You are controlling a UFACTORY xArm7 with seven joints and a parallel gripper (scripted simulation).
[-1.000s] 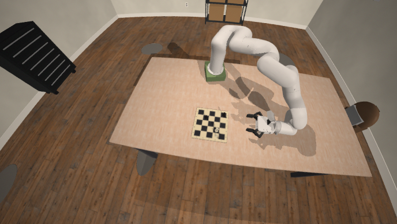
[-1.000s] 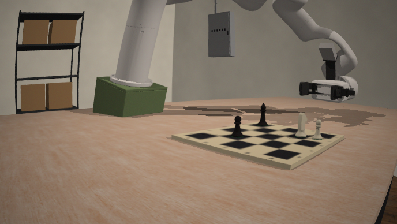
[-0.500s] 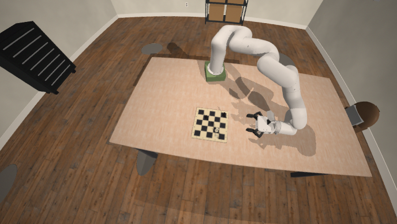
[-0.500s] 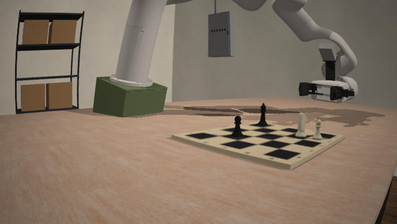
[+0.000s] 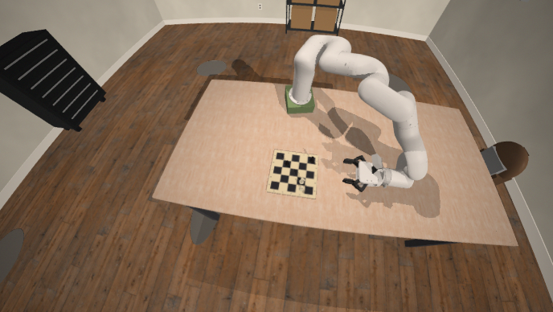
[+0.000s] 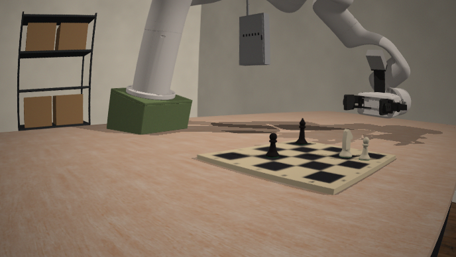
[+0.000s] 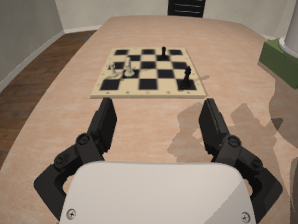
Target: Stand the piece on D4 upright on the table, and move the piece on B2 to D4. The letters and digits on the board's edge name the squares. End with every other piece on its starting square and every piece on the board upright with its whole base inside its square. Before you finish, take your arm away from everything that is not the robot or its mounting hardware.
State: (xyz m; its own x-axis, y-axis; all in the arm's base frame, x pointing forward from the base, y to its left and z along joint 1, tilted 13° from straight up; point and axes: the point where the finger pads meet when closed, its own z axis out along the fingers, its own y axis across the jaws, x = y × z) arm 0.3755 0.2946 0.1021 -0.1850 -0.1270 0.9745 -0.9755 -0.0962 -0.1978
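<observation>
Right now my hand is 1 cm short of the black pawn, 26 cm to the left of it and 6 cm above it. Round my hand: white pawn 11 cm ahead, 16 cm to the right, 6 cm below; white knight 8 cm ahead, 17 cm to the right, 6 cm below; black bishop 4 cm behind, 15 cm to the right, 5 cm below.
</observation>
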